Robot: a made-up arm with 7 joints. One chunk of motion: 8 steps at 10 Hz.
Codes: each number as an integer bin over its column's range. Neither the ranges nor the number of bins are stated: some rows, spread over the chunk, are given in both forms.
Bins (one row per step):
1: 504 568 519 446 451 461
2: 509 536 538 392 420 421
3: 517 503 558 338 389 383
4: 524 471 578 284 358 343
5: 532 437 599 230 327 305
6: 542 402 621 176 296 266
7: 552 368 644 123 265 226
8: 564 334 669 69 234 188
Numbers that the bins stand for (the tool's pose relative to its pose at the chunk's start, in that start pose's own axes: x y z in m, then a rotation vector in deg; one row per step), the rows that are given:
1: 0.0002 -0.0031 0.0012 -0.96 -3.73 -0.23
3: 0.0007 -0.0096 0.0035 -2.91 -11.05 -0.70
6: 0.0017 -0.0198 0.0073 -5.83 -22.04 -1.40
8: 0.0026 -0.0266 0.0102 -7.76 -29.36 -1.87
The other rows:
2: 0.0004 -0.0063 0.0023 -1.94 -7.39 -0.47
4: 0.0010 -0.0129 0.0047 -3.88 -14.71 -0.94
5: 0.0013 -0.0163 0.0060 -4.86 -18.38 -1.17
7: 0.0021 -0.0232 0.0087 -6.78 -25.70 -1.64

